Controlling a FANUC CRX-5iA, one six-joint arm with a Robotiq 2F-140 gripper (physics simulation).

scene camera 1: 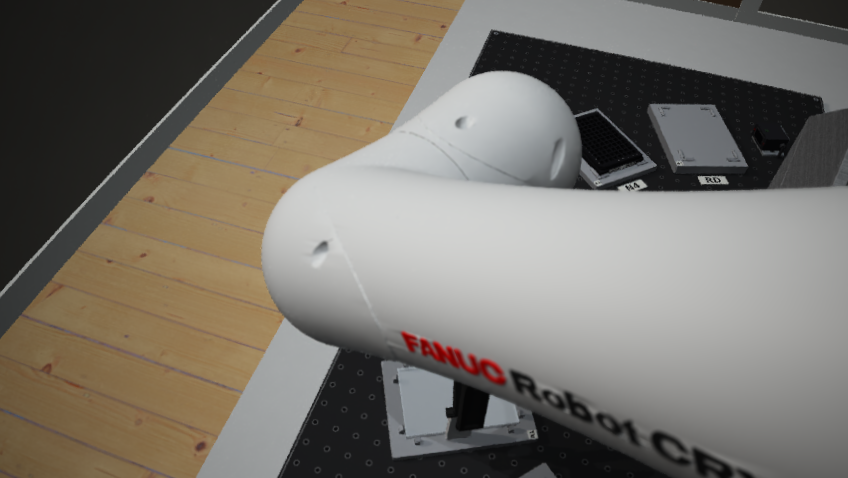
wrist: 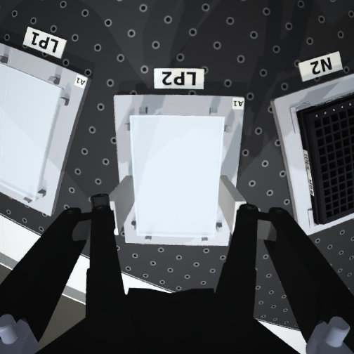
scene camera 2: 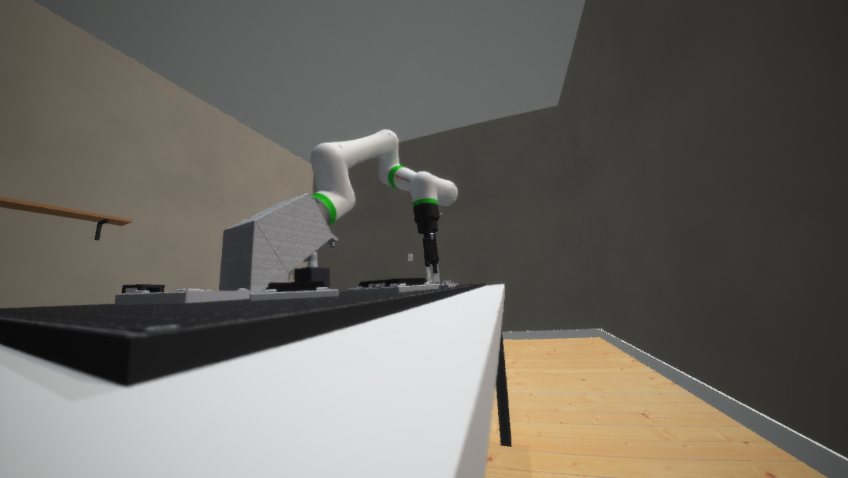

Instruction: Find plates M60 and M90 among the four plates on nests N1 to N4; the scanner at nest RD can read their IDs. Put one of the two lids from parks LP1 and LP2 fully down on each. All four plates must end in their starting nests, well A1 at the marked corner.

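Frame: origin at the arm's base, x right, y ahead, z up, level; centimetres.
Seen in the pictures: gripper, fingertip midpoint: (scene camera 1: 450, 397) (scene camera 2: 433, 283); arm's base, origin of the base link: (scene camera 2: 306, 219).
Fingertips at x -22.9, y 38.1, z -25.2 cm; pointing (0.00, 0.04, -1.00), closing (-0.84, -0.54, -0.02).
Note:
Offsets run from my fingertips to a thing's middle. "pt": to the spot under its first point. Level surfaces: height alone.
My gripper (wrist: 175, 187) (scene camera 2: 432, 279) has its pads against the two long sides of the clear, pale lid {dx +0.4, dy -0.6, dz +0.1 cm} (wrist: 177, 150) (scene camera 1: 424, 409) on park LP2 (wrist: 122, 165) and looks shut on it. The lid lies flat, low between the park's small posts; its A1 tag is at the upper right in the wrist view. The other lid (wrist: 25, 130) lies on park LP1 (wrist: 70, 120) at the left. A black plate (wrist: 335, 165) sits on nest N2 (wrist: 287, 145) at the right; its ID is not readable here. Another black plate {dx +51.4, dy -5.3, dz +0.6 cm} (scene camera 1: 611, 142) sits on nest N4 {pt dx +49.7, dy -13.8, dz -0.1 cm} (scene camera 1: 647, 166). N1 and N3 cannot be identified.
Nest RD {dx +61.1, dy -20.2, dz -0.2 cm} (scene camera 1: 697, 136) bears no plate. A small black scanner {dx +65.4, dy -32.1, dz +0.5 cm} (scene camera 1: 770, 139) stands beside it. The robot's grey pedestal (scene camera 1: 810, 148) (scene camera 2: 237, 255) stands near them. The white arm (scene camera 1: 534, 255) covers much of the dark perforated board {dz -1.3 cm} (scene camera 1: 742, 97) in scene camera 1.

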